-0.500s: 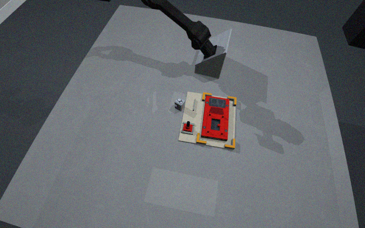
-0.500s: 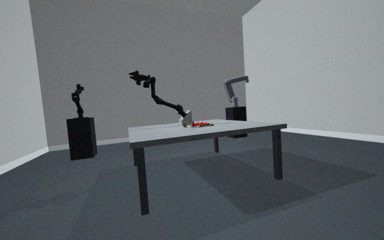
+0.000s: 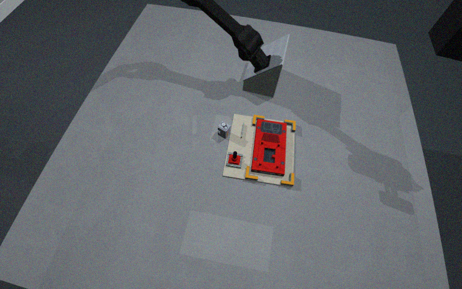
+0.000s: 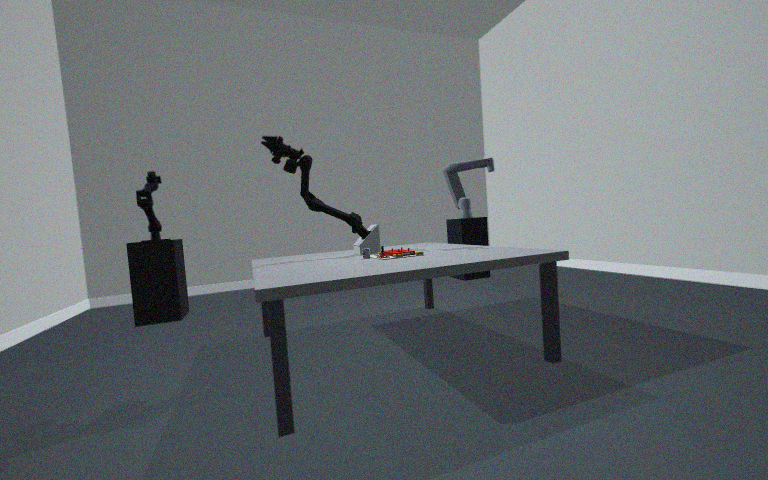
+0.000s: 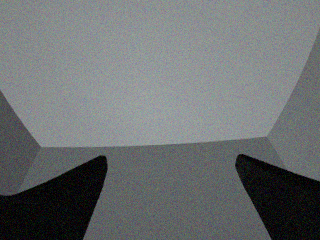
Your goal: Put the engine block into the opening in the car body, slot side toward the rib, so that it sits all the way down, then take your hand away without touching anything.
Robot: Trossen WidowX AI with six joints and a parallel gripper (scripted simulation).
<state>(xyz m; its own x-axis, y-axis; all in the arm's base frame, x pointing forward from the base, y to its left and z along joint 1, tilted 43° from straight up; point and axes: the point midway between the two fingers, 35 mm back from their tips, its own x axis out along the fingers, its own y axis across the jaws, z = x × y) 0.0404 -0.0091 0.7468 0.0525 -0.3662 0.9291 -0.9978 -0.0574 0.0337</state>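
The engine block lies 240 mm ahead of my gripper tip, 460 mm to the left of it and 640 mm below it.
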